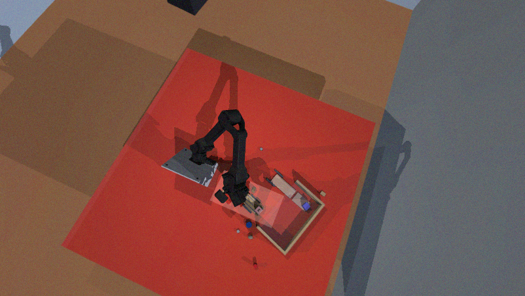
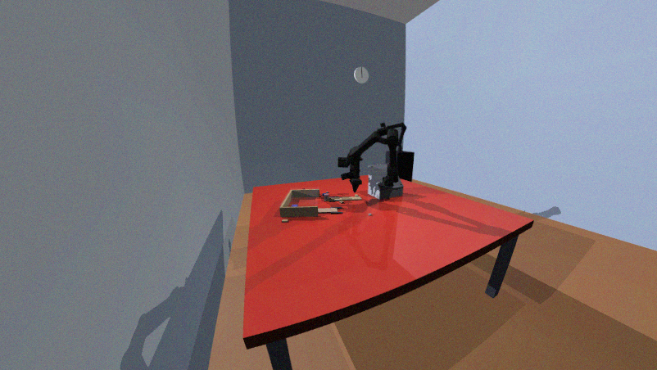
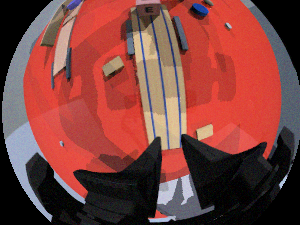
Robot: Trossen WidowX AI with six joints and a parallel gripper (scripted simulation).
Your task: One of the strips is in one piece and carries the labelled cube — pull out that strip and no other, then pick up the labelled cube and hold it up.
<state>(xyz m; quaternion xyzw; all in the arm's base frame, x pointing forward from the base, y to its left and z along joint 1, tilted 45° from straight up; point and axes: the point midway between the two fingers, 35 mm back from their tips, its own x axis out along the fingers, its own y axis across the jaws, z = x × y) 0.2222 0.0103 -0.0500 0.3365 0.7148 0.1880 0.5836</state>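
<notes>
Now: the labelled cube 170 mm ahead of my gripper tip, 40 mm to the right of it and 20 mm below it. Round my gripper tip: red piece (290 mm ahead, 280 mm to the right, 30 mm below).
</notes>
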